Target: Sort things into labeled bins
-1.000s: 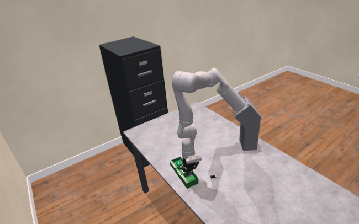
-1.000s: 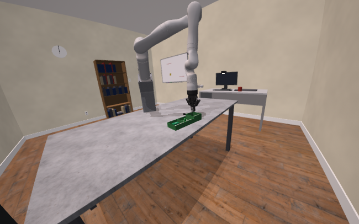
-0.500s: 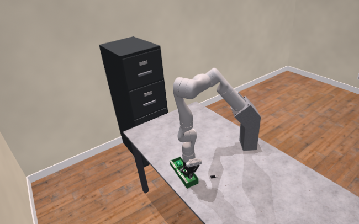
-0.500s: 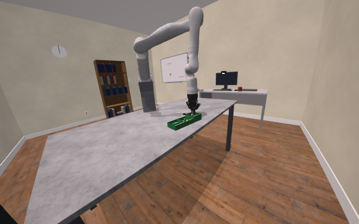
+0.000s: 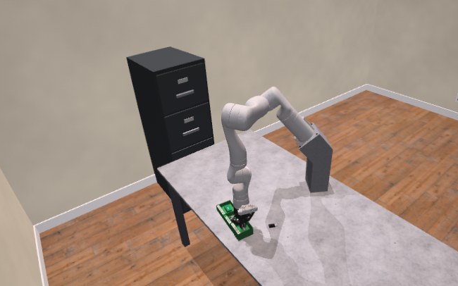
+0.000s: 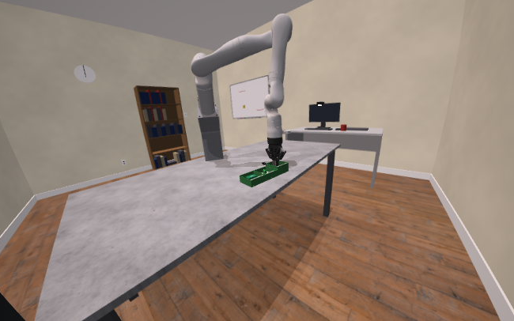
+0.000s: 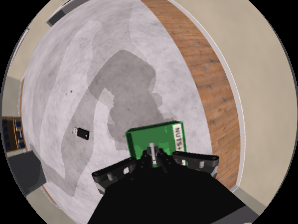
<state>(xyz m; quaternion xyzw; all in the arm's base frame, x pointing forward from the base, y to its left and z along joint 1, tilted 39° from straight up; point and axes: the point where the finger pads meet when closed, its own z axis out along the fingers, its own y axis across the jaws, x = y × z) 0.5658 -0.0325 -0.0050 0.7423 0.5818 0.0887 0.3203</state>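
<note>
My hand is 1 cm to the left of the grey pin and 1 cm above it. From my hand the other things lie so: white piece 3 cm behind, 8 cm to the right, 3 cm below; green bin row 2 cm behind, 8 cm to the right, 2 cm below; small green cube 2 cm behind, 8 cm to the right, 2 cm below.
</note>
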